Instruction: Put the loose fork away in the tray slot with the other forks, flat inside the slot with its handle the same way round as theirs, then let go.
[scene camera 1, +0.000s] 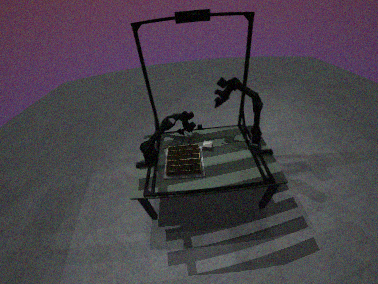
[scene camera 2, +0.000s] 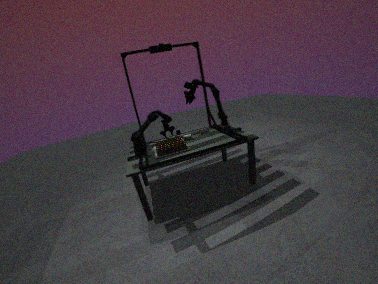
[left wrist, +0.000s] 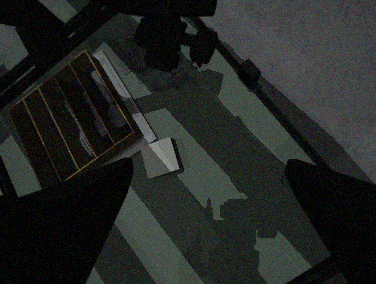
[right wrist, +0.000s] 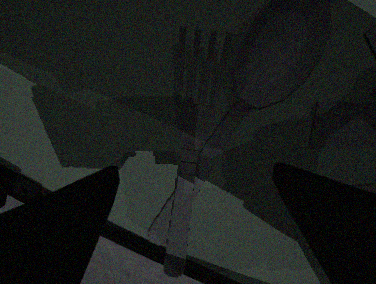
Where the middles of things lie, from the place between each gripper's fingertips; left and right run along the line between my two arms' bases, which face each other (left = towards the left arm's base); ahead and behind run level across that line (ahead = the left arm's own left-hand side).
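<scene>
Counted from my right hand: the white block (left wrist: 162, 157), 17 cm to the left and 19 cm ahead; the wooden cutlery tray (scene camera 1: 187, 166), 34 cm ahead, 6 cm to the right and 1 cm above. Going by their middles, the white block is the nearest to my right hand of the things named here.
My left hand is 100 mm to the left of the white block, 110 mm short of it and 340 mm above it. The wooden cutlery tray is 330 mm to the right of my left hand, 250 mm ahead of it and 330 mm below it. By its middle, the white block is nearer to my right hand than to my left hand.
</scene>
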